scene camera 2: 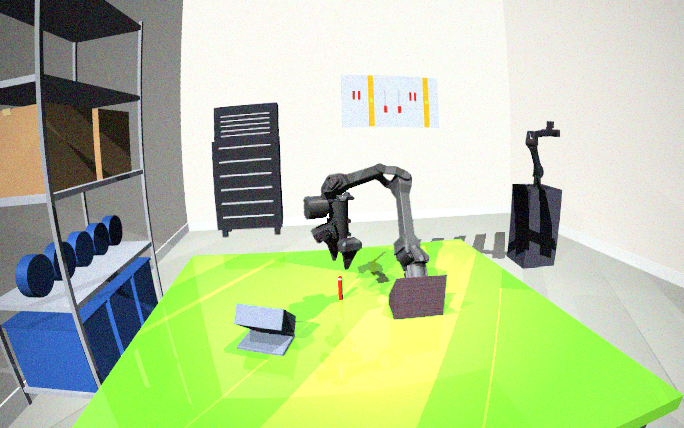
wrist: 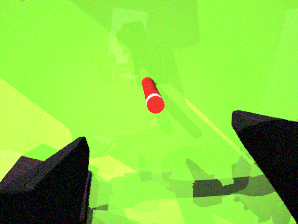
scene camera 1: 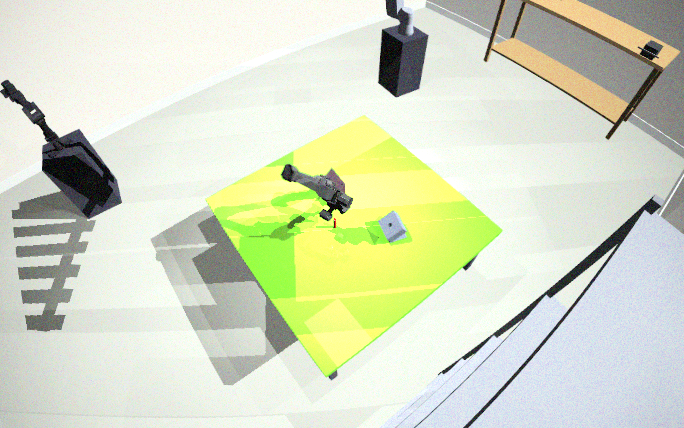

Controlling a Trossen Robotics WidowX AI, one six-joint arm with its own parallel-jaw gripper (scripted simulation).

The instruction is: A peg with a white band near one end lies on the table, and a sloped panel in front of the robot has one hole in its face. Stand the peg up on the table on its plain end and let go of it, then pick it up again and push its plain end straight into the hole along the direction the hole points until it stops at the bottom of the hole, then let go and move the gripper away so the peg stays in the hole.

Scene:
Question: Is my gripper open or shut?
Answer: Open.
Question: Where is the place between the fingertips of my gripper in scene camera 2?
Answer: At 340, 265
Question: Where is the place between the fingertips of my gripper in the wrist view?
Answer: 161, 130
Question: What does my gripper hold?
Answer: Nothing.

